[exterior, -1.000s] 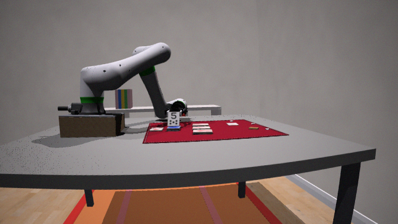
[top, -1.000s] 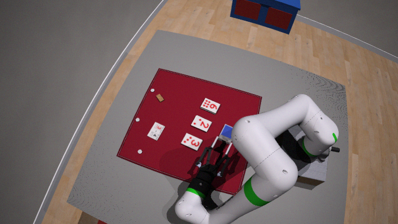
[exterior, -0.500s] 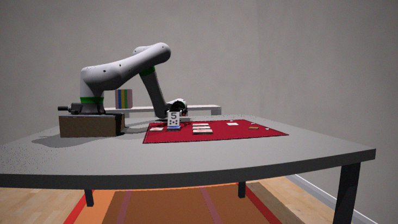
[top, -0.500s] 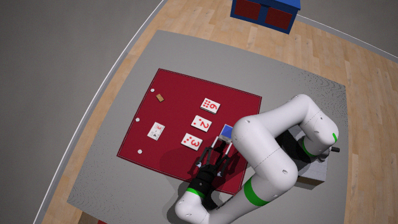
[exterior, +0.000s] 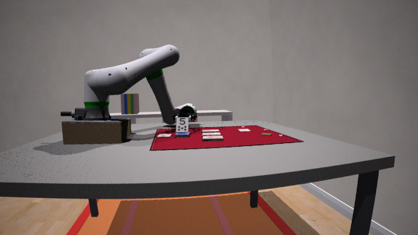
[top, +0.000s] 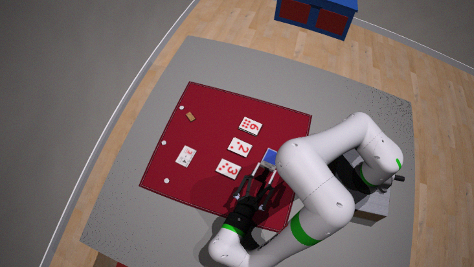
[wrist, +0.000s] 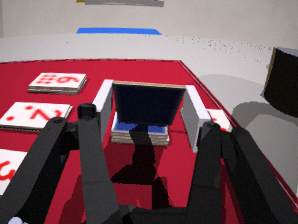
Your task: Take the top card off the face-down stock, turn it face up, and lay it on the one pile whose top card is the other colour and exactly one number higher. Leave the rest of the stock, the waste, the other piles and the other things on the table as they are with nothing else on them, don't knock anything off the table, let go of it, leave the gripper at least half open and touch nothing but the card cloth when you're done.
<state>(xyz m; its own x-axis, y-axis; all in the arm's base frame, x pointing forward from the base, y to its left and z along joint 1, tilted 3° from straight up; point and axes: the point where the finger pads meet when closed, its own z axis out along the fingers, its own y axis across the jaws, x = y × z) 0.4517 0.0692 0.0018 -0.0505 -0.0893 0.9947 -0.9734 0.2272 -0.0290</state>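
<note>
Right now the black 5 card is 5 cm to the right of my hand, 2 cm below it and 1 cm behind it. The rest, counted from my hand: red card cloth: 16 cm ahead, 11 cm to the right, 9 cm below; then brown block: 38 cm ahead, 22 cm to the right, 7 cm below.
</note>
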